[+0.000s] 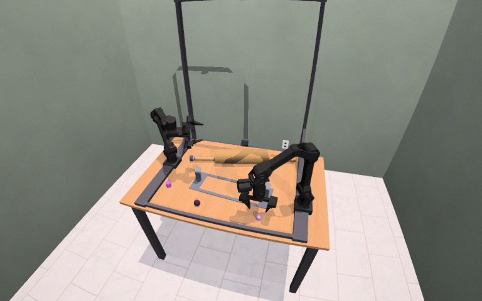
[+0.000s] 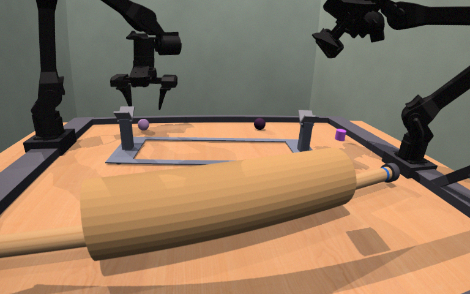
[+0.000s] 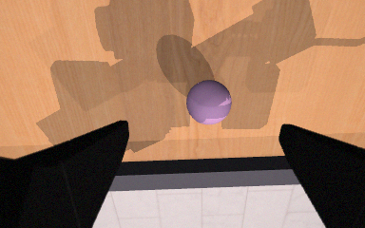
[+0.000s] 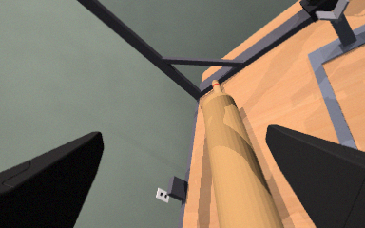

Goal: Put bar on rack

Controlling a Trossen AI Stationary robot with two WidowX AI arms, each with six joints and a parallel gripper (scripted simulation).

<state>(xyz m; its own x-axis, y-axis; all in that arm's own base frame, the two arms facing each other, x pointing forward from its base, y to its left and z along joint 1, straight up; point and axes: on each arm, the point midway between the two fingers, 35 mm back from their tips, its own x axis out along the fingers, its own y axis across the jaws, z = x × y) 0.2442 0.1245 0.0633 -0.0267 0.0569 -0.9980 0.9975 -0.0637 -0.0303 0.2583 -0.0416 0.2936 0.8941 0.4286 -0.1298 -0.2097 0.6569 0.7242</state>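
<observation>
The pink ball is 1 cm to the left of my left hand and 8 cm below it. Round my left hand: tan paper roll (40 cm behind, 27 cm to the right, 5 cm below); dark purple ball (7 cm ahead, 34 cm to the right, 8 cm below); wooden bar (40 cm behind, 28 cm to the right, 7 cm below).
</observation>
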